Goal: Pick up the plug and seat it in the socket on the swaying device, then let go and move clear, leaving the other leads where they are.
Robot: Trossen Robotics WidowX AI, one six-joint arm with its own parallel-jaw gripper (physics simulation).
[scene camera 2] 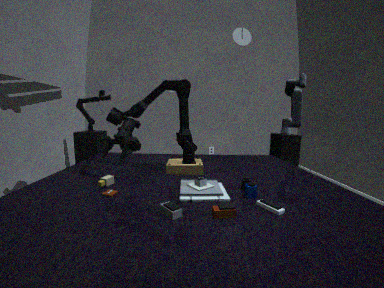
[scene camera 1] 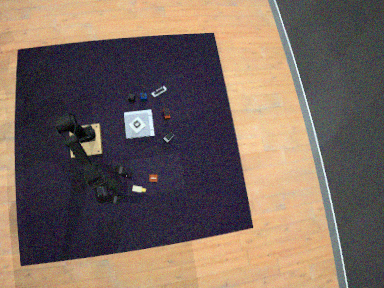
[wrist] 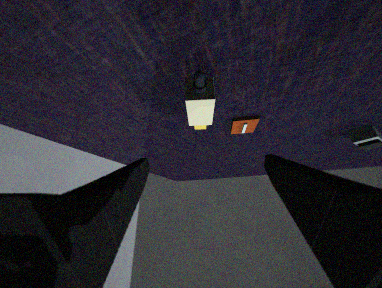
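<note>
The plug (scene camera 1: pixel 137 189) (scene camera 2: pixel 108 180) (wrist: pixel 201 112), a cream block with a yellow tip and a dark rear end, lies on the dark mat. My gripper (scene camera 1: pixel 125 187) (wrist: pixel 205 161) is open, with nothing between its fingers. It hangs above the mat on the arm's side of the plug, and the plug shows beyond the fingertips in the wrist view. The socket (scene camera 1: pixel 137 124) (scene camera 2: pixel 200 181) is a small grey block on a white diamond-shaped plate. It sits on the device (scene camera 1: pixel 148 117) (scene camera 2: pixel 225 194), a grey slab over a white base; its opening is too small to make out.
A flat orange piece (scene camera 1: pixel 153 178) (scene camera 2: pixel 109 193) (wrist: pixel 245 126) lies near the plug. Around the device lie a grey block (scene camera 1: pixel 169 137) (scene camera 2: pixel 172 210), an orange block (scene camera 1: pixel 167 114) (scene camera 2: pixel 224 212), a white bar (scene camera 1: pixel 159 91) (scene camera 2: pixel 270 206), a blue block (scene camera 1: pixel 143 96) (scene camera 2: pixel 250 190) and a black block (scene camera 1: pixel 131 98).
</note>
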